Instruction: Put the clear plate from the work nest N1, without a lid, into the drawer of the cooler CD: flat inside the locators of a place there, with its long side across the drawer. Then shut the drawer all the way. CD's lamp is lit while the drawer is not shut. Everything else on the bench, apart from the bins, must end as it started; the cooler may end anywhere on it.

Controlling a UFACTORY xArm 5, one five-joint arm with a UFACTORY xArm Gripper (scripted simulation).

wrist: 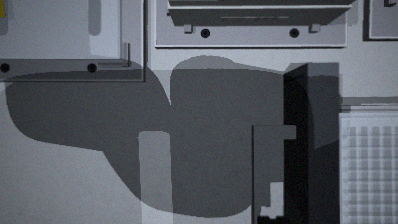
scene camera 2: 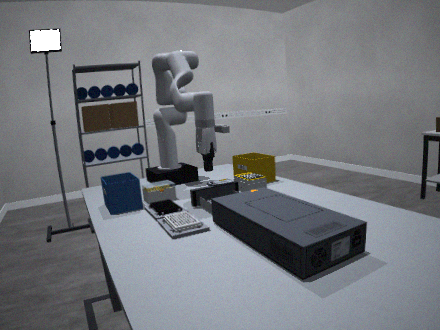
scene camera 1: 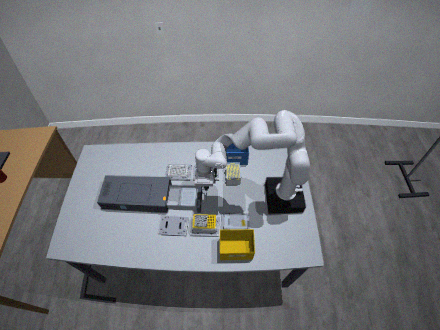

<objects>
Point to a dark grey cooler CD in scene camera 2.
305, 239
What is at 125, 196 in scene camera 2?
A blue bin.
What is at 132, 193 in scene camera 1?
A dark grey cooler CD.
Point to a yellow bin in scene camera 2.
At 262, 164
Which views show the yellow bin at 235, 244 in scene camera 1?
Scene camera 2 and scene camera 1 only.
</objects>
